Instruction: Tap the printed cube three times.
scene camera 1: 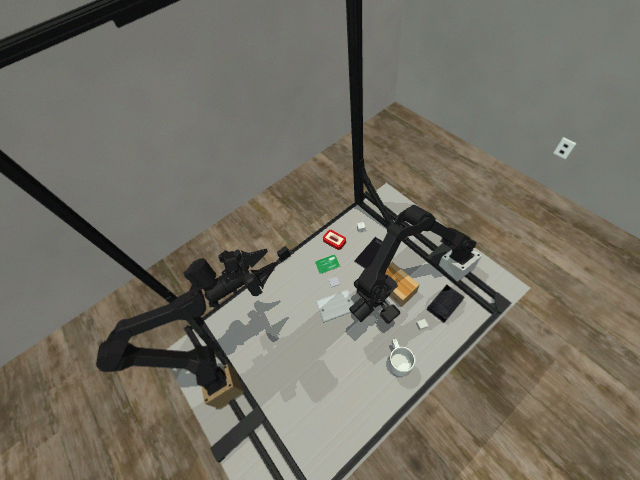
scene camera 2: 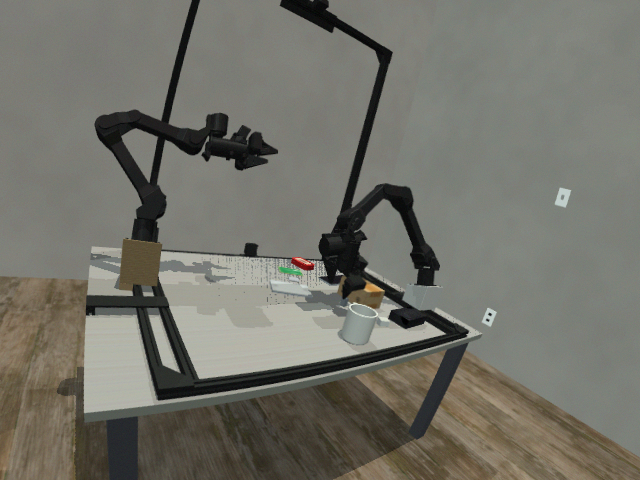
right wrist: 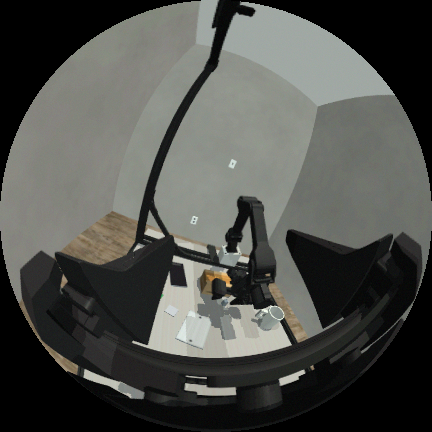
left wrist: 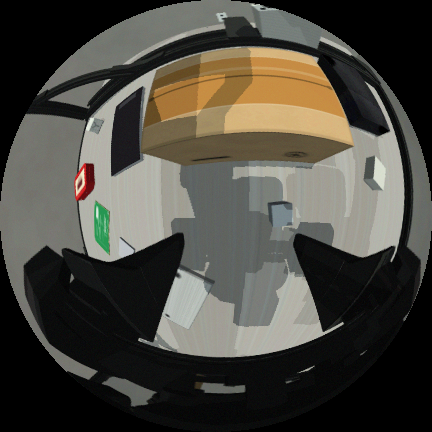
Observation:
My left gripper (scene camera 2: 337, 290) is open, holding nothing. Also in view: a black tablet (left wrist: 126, 133). My right gripper (scene camera 1: 271, 256) is open, with nothing in its grasp.
My left gripper is seen too in the right wrist view (right wrist: 220, 301) and in the left wrist view (left wrist: 241, 239). My right gripper shows as well in scene camera 2 (scene camera 2: 272, 156) and in the right wrist view (right wrist: 232, 239).

